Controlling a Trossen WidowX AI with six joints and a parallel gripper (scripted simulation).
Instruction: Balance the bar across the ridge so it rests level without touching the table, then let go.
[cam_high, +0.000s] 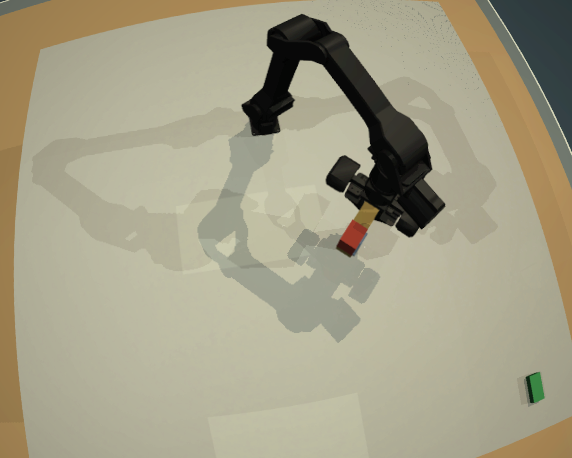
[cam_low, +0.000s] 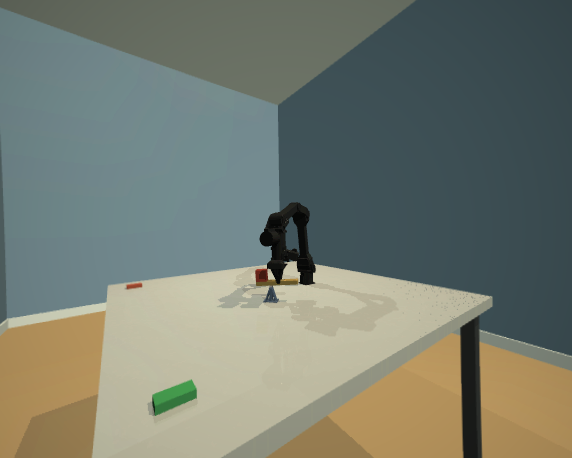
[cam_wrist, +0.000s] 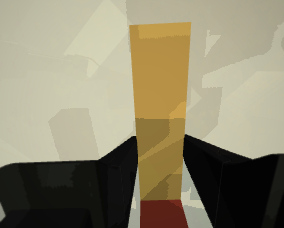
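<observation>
My gripper tip is 30 mm short of the small blue ridge, 20 mm to the left of it and 40 mm above it. Also, from my gripper tip: small flat red piece (460 mm ahead, 660 mm to the right, 70 mm below); green block (460 mm ahead, 340 mm to the left, 70 mm below).
</observation>
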